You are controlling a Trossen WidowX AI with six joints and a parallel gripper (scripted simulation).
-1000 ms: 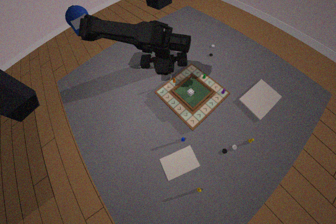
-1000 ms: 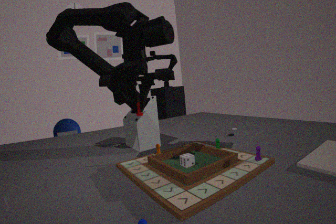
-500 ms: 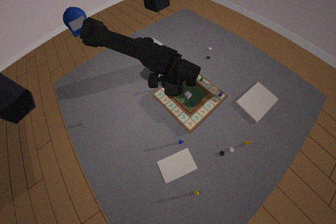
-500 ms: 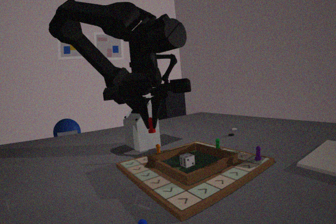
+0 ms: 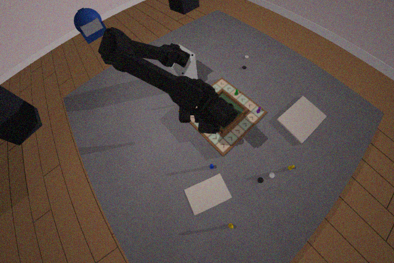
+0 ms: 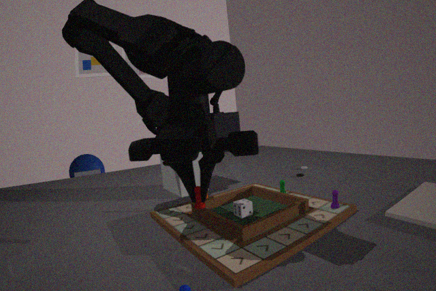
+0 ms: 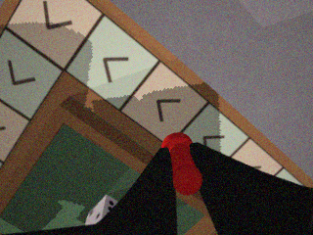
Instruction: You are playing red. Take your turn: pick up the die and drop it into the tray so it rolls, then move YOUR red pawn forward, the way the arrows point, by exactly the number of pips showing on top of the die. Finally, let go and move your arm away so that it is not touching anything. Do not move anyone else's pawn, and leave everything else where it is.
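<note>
Now: the red pawn 10 mm above my gripper tip. Round my gripper tip: orange pawn: 130 mm behind, 100 mm to the left, 40 mm below; then green felt tray: 110 mm to the left, 60 mm below, 10 mm behind; then white die: 100 mm to the left, 40 mm below, 10 mm behind.
</note>
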